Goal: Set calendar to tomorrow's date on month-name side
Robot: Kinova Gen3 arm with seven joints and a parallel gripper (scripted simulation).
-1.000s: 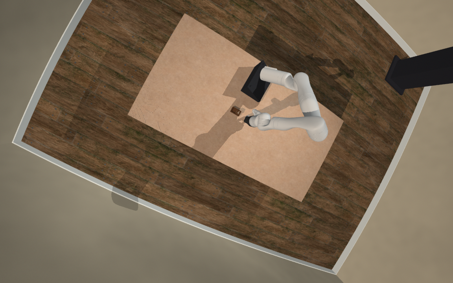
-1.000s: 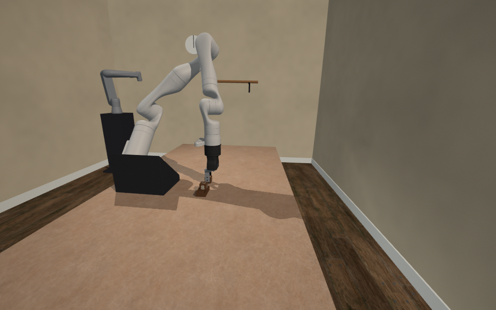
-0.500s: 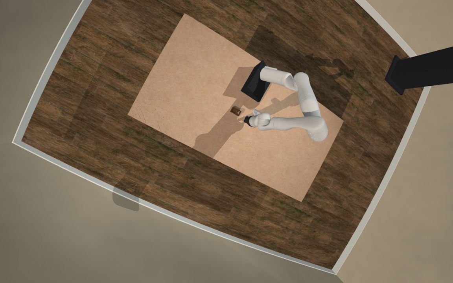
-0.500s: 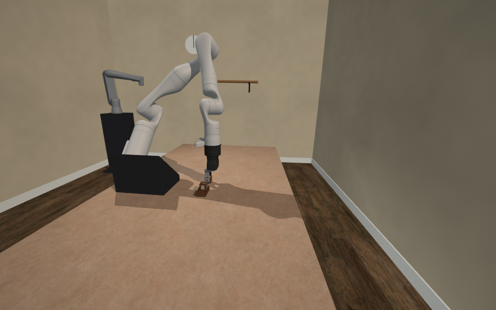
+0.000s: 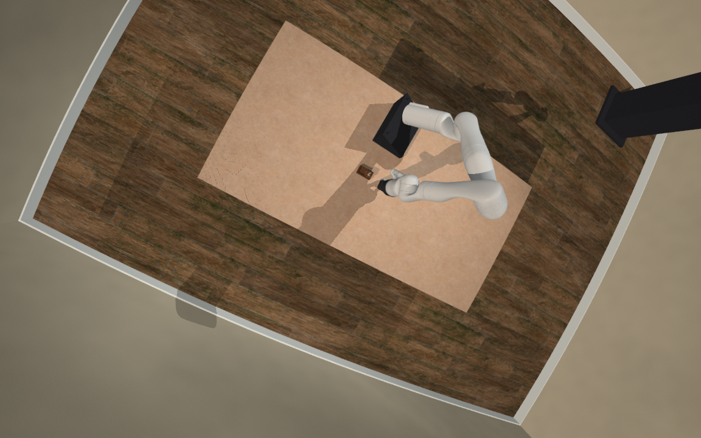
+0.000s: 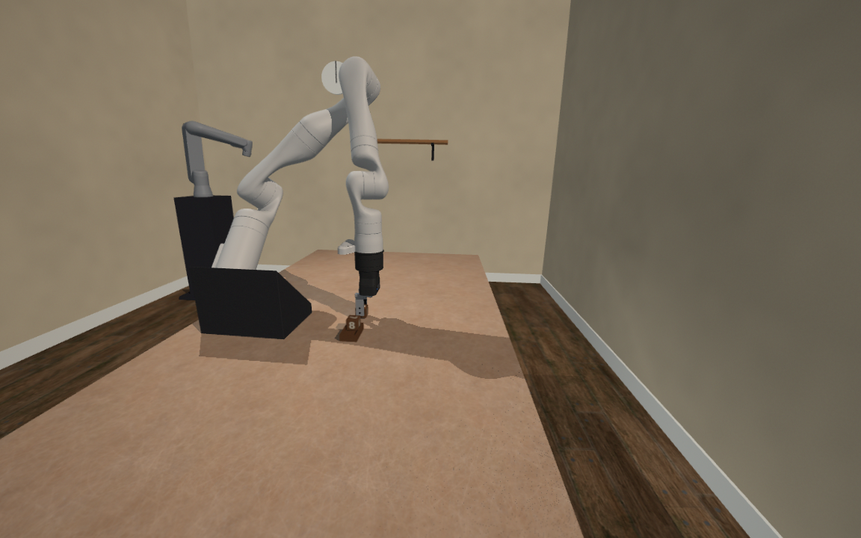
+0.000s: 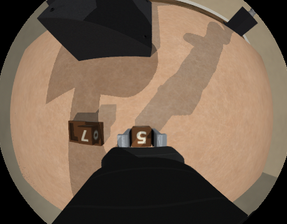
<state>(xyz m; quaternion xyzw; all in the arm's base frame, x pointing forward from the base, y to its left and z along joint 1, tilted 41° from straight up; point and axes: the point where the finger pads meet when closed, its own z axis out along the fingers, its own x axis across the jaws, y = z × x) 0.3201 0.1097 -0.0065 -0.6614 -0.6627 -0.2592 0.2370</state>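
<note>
My gripper is now 10 mm above the brown cube. The rest, counted from my hand: dark wooden tray (110 mm to the right, 20 mm below).
</note>
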